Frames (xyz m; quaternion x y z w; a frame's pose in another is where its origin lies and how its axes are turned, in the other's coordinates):
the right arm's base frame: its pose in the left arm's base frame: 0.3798 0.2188 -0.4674 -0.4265 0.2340 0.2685 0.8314
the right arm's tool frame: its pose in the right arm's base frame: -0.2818 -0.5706 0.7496 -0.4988 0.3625 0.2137 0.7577
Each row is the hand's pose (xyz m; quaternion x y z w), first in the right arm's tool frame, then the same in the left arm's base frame.
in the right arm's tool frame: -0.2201 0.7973 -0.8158 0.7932 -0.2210 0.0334 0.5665
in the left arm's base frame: 0.1214 -0.3667 1.0004 -0.1363 0.4846 0.0314 0.8635
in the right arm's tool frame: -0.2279 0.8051 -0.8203 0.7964 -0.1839 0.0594 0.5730
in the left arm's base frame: 0.1129 -0.3698 1.0082 -0.1419 0.5192 0.0102 0.8427
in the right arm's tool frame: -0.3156 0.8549 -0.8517 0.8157 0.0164 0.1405 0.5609
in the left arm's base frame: 0.0451 -0.3726 1.0891 -0.1605 0.6393 -0.1373 0.7394
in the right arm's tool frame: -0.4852 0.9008 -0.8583 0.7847 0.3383 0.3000 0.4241
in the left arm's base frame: -0.0582 -0.3149 1.2192 -0.1025 0.7828 -0.3796 0.4823
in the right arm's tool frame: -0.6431 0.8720 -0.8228 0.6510 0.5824 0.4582 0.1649
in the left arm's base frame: -0.1044 -0.1971 1.3242 0.0494 0.8152 -0.5584 0.1454
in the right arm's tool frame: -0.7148 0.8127 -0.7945 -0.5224 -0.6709 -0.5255 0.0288
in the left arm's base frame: -0.0886 -0.1131 1.3705 -0.1651 -0.7639 0.6199 0.0706
